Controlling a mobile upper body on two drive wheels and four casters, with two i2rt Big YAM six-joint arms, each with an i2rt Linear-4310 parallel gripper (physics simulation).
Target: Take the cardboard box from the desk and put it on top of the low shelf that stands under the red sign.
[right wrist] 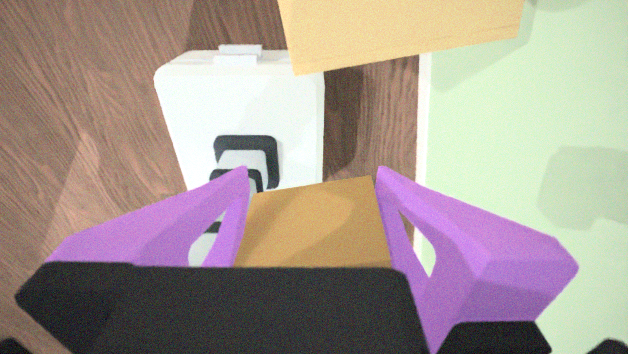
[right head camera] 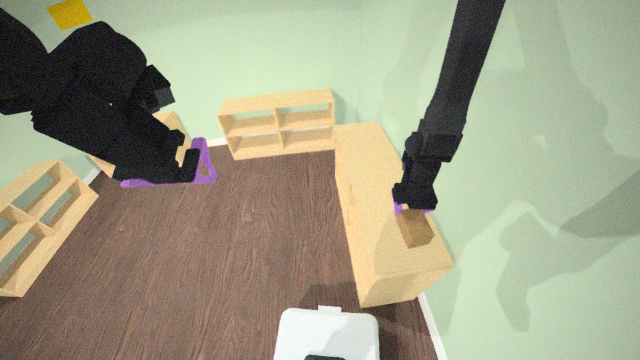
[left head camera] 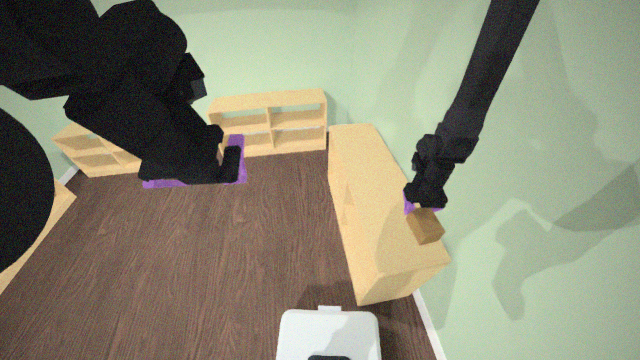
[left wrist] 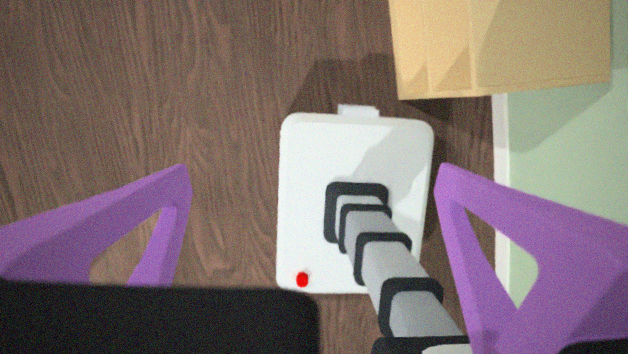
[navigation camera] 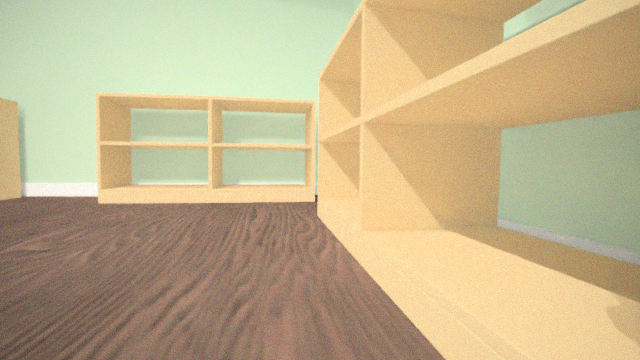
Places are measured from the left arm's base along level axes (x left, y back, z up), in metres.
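Pixels of known places: left gripper, fingertip midpoint: (right head camera: 192,179) (left head camera: 217,179) (left wrist: 313,177); right gripper, fingertip midpoint: (right wrist: 312,177) (right head camera: 405,214) (left head camera: 414,213).
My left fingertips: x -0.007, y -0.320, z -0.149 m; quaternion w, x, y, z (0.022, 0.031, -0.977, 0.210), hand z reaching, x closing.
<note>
Behind a point stands the place of what it marks.
The brown cardboard box (left head camera: 425,227) @(y -0.380, x -0.445, z -0.371 m) (right head camera: 416,230) @(y -0.379, x -0.453, z -0.371 m) (right wrist: 315,227) @(y -0.448, x -0.453, z -0.390 m) is between the purple fingers of my right gripper (left head camera: 424,209) @(y -0.456, x -0.451, z -0.414 m) (right head camera: 413,210) @(y -0.456, x -0.451, z -0.414 m) (right wrist: 312,177) @(y -0.456, x -0.451, z -0.414 m), which is shut on it. In both head views the box appears in front of the near end of a low wooden shelf (left head camera: 365,200) @(y -0.814, x -0.404, z -0.800 m) (right head camera: 367,200) @(y -0.817, x -0.407, z -0.800 m) (left wrist: 540,45) @(y -0.523, x -0.570, z -0.800 m) (right wrist: 400,30) @(y -0.466, x -0.589, z -0.800 m) (navigation camera: 395,195) @(y -0.998, x -0.394, z -1.249 m) along the right wall. The gap between box and shelf top cannot be judged. My left gripper (left head camera: 194,184) (right head camera: 169,183) (left wrist: 313,177) @(y -0.320, x -0.007, z -0.149 m) is open and empty, high above the floor. The red sign and the desk do not show.
Another low shelf (left head camera: 270,97) @(y -2.163, x 0.421, z -0.800 m) (right head camera: 277,100) @(y -2.113, x 0.421, z -0.800 m) (navigation camera: 215,145) @(y -1.967, x 0.393, z -1.079 m) stands against the far wall. A third shelf (right head camera: 37,225) @(y -0.552, x 2.690, z -1.140 m) stands at the left. A yellow sign (right head camera: 70,14) @(y -2.000, x 2.327, z 0.337 m) shows upper left. My white base (left head camera: 327,332) @(y -0.211, x -0.215, z -1.150 m) (right head camera: 327,332) @(y -0.214, x -0.223, z -1.151 m) (left wrist: 320,150) @(y -0.207, x -0.096, z -1.150 m) (right wrist: 250,100) @(y -0.222, x -0.259, z -1.150 m) is close to the right shelf's near end.
</note>
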